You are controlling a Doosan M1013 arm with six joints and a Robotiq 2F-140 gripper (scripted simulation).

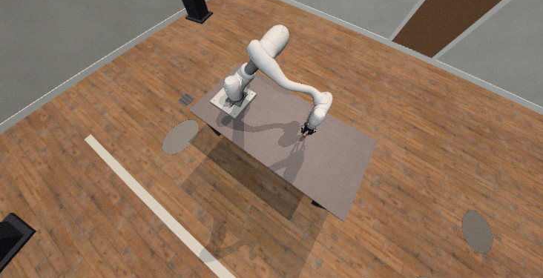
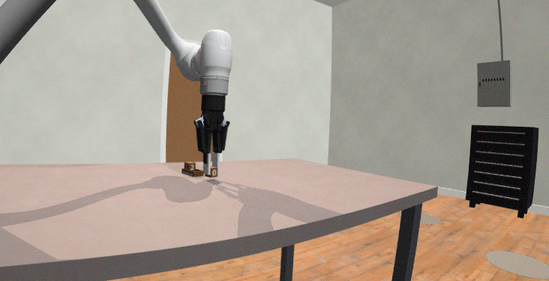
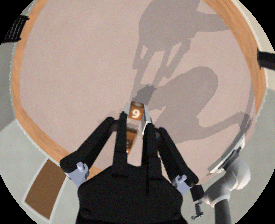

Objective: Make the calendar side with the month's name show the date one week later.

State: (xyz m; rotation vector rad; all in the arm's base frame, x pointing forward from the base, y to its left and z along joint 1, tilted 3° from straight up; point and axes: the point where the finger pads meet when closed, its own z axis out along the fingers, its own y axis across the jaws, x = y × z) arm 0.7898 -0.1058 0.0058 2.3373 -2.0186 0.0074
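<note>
The wooden tray lies 11 cm to the left of my hand, 4 cm below it and 1 cm behind it.
</note>
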